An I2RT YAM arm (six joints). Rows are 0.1 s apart.
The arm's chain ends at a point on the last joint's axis. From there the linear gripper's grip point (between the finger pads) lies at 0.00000 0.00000 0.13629 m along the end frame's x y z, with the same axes.
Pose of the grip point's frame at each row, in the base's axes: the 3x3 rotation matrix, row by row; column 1 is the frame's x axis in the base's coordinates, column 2 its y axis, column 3 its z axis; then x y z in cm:
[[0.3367 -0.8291 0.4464], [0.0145 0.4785 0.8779], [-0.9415 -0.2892 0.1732]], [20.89 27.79 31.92]
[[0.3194 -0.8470 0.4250], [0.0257 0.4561 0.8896], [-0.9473 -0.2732 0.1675]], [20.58 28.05 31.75]
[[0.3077 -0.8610 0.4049], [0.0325 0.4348 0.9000], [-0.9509 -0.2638 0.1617]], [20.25 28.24 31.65]
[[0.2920 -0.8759 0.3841], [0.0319 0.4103 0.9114], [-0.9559 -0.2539 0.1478]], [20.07 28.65 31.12]
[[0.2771 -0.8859 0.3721], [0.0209 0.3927 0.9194], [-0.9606 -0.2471 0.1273]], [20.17 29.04 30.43]
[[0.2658 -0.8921 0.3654], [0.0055 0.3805 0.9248], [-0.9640 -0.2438 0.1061]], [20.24 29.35 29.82]
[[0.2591 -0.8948 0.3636], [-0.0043 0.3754 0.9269], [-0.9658 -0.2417 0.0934]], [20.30 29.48 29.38]
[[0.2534 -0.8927 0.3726], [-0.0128 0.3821 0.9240], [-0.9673 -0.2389 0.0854]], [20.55 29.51 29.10]
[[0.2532 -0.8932 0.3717], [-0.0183 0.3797 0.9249], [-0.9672 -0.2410 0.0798]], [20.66 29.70 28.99]
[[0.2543 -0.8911 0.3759], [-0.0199 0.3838 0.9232], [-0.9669 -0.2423 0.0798]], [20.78 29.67 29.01]
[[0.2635 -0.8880 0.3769], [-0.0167 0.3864 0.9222], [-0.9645 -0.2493 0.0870]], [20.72 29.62 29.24]
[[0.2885 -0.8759 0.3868], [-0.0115 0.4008 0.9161], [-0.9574 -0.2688 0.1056]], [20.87 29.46 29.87]
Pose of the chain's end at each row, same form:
[[0.3367 -0.8291 0.4464], [0.0145 0.4785 0.8779], [-0.9415 -0.2892 0.1732]], [14.81 15.83 29.56]
[[0.3194 -0.8470 0.4250], [0.0257 0.4561 0.8896], [-0.9473 -0.2732 0.1675]], [14.79 15.93 29.47]
[[0.3077 -0.8610 0.4049], [0.0325 0.4348 0.9000], [-0.9509 -0.2638 0.1617]], [14.73 15.97 29.45]
[[0.2920 -0.8759 0.3841], [0.0319 0.4103 0.9114], [-0.9559 -0.2539 0.1478]], [14.84 16.23 29.11]
[[0.2771 -0.8859 0.3721], [0.0209 0.3927 0.9194], [-0.9606 -0.2471 0.1273]], [15.10 16.51 28.70]
[[0.2658 -0.8921 0.3654], [0.0055 0.3805 0.9248], [-0.9640 -0.2438 0.1061]], [15.26 16.75 28.37]
[[0.2591 -0.8948 0.3636], [-0.0043 0.3754 0.9269], [-0.9658 -0.2417 0.0934]], [15.34 16.85 28.11]
[[0.2534 -0.8927 0.3726], [-0.0128 0.3821 0.9240], [-0.9673 -0.2389 0.0854]], [15.47 16.92 27.94]
[[0.2532 -0.8932 0.3717], [-0.0183 0.3797 0.9249], [-0.9672 -0.2410 0.0798]], [15.59 17.09 27.90]
[[0.2543 -0.8911 0.3759], [-0.0199 0.3838 0.9232], [-0.9669 -0.2423 0.0798]], [15.66 17.09 27.92]
[[0.2635 -0.8880 0.3769], [-0.0167 0.3864 0.9222], [-0.9645 -0.2493 0.0870]], [15.58 17.05 28.05]
[[0.2885 -0.8759 0.3868], [-0.0115 0.4008 0.9161], [-0.9574 -0.2688 0.1056]], [15.60 16.97 28.43]

